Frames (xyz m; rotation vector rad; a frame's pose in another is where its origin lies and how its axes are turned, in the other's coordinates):
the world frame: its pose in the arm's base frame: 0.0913 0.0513 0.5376 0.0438 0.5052 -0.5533
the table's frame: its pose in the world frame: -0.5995 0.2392 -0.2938 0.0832 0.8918 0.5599
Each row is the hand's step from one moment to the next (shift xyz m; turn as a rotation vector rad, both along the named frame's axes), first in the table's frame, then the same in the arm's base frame.
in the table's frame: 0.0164 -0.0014 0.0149 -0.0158 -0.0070 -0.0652
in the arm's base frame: 0.0182 -0.0015 -0.0126 -0.0664 0.0116 -0.0005
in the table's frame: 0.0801 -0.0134 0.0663 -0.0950 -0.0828 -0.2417
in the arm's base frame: 0.0813 -0.0107 -0.0653 -0.2718 -0.0184 0.0095
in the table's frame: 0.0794 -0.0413 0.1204 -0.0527 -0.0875 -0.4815
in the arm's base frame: 0.1237 -0.0544 -0.0652 -0.4809 0.0733 -0.0753
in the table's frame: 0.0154 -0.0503 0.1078 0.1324 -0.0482 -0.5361
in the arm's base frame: 0.0907 -0.0774 -0.0130 -0.4659 0.1831 -0.2381
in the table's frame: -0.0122 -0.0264 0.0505 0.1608 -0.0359 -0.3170
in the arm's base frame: 0.0360 -0.0446 0.0104 -0.2528 0.1266 -0.2183
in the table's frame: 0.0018 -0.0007 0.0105 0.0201 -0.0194 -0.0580
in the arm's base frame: 0.0100 -0.0037 0.0001 -0.0523 0.0090 -0.0364
